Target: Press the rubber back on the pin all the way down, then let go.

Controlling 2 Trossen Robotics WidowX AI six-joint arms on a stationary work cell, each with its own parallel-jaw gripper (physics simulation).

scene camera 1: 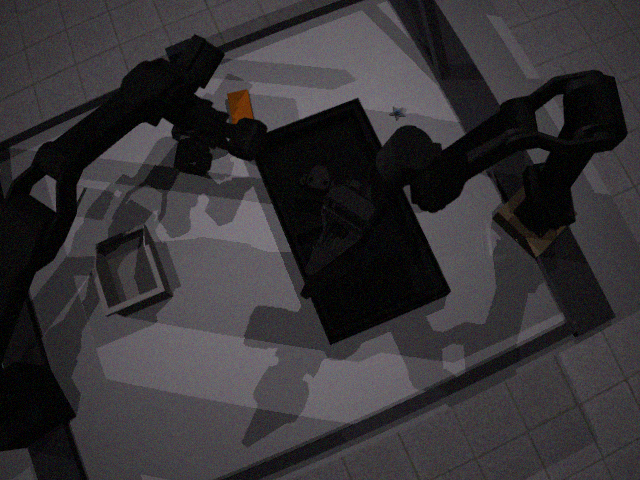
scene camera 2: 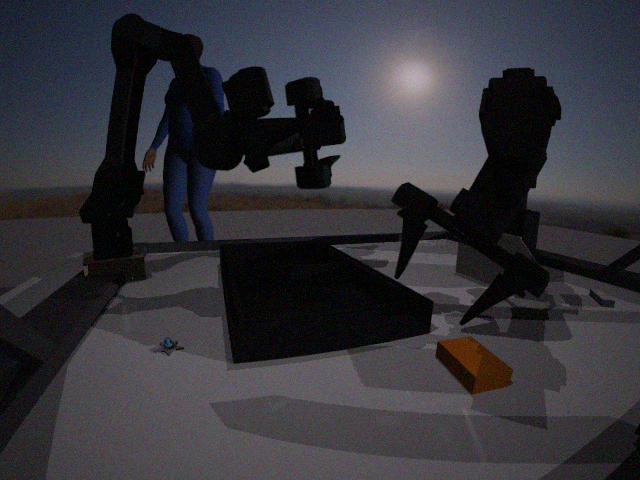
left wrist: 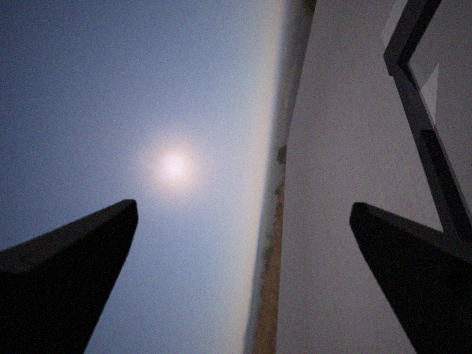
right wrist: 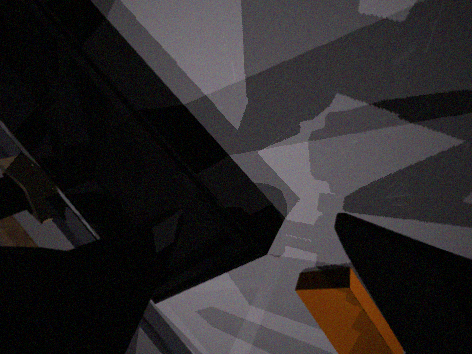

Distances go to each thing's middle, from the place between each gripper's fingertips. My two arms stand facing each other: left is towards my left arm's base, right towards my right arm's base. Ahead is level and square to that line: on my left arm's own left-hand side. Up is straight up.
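The open box (scene camera 1: pixel 128 274) is 250 mm to the right of my right hand and 130 mm ahead of it.
For my left hand, the open box is 220 mm below it, 260 mm to the right of it and 170 mm behind it.
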